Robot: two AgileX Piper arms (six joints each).
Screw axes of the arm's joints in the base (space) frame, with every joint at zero. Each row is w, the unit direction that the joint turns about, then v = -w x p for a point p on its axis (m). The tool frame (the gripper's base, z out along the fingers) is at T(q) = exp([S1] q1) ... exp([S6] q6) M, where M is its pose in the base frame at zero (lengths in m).
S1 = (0, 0, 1, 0, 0, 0)
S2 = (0, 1, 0, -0.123, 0, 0)
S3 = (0, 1, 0, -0.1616, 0, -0.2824)
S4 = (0.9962, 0, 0.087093, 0, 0.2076, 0)
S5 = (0, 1, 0, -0.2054, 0, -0.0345)
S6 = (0.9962, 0, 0.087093, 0, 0.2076, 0)
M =
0.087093 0 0.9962 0.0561
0 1 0 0
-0.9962 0 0.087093 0.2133
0 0 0 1
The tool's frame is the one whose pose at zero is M.
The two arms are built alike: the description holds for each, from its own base.
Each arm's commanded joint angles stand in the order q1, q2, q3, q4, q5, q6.
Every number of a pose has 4 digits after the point. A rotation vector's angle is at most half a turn.
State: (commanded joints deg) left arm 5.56 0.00 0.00 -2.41 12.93 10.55; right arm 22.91 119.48 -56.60 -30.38 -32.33 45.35
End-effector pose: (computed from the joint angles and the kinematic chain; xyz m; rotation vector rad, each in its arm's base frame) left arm 0.0554 0.0045 0.1928 0.0465 1.7114 0.1705; right arm 0.3597 0.1787 0.1064 -0.2454 2.1295 0.7228
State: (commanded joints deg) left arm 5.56 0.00 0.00 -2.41 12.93 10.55; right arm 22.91 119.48 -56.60 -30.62 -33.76 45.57
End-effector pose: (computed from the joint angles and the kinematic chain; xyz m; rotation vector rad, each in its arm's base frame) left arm 0.0554 0.0045 0.1928 0.0465 1.7114 0.1705; right arm 0.3599 0.1800 0.1082 -0.2489 2.1084 0.7436
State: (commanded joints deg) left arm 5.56 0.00 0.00 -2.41 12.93 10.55; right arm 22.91 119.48 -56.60 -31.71 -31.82 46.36
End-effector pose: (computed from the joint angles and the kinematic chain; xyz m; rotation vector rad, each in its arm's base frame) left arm 0.0554 0.0045 0.1928 0.0465 1.7114 0.1705; right arm 0.3588 0.1790 0.1054 -0.2549 2.1425 0.7243
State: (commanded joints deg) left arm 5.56 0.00 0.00 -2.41 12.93 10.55; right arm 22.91 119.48 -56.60 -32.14 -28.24 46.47
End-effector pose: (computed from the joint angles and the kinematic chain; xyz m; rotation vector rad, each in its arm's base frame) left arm 0.0554 0.0045 0.1928 0.0465 1.7114 0.1705; right arm 0.3577 0.1760 0.1007 -0.2558 2.1975 0.6752
